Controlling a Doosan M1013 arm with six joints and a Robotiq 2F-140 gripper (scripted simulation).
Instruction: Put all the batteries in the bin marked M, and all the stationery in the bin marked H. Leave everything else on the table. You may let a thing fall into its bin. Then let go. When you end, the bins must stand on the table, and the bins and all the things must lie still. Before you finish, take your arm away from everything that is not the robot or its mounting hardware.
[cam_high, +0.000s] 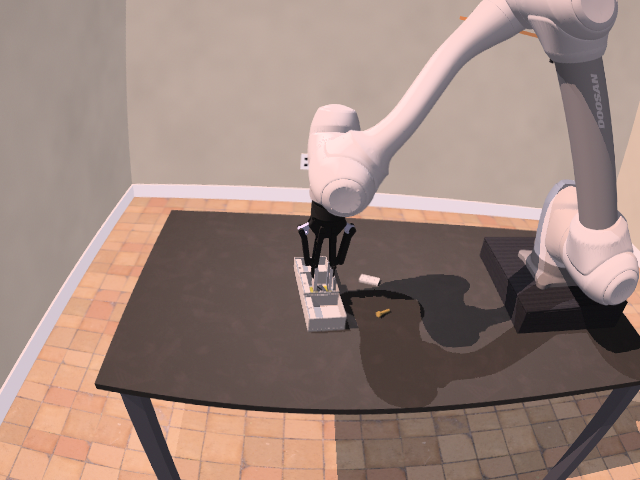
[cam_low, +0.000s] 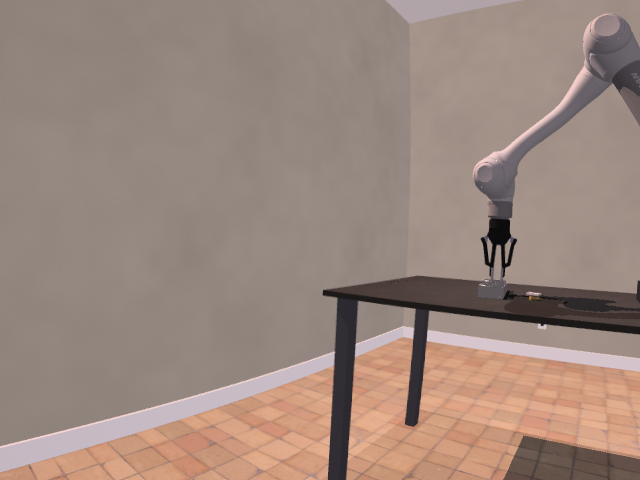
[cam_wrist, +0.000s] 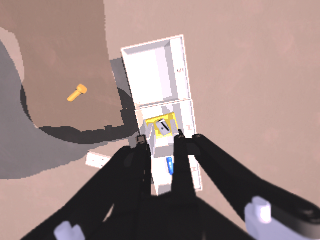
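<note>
Right now my hand is 4 cm above the three joined white bins and 1 cm short of it. Round my hand: small white block: 12 cm behind, 7 cm to the right, 5 cm below; small blue thing: 8 cm to the right, 5 cm below, 1 cm ahead; yellow block: 5 cm below.
</note>
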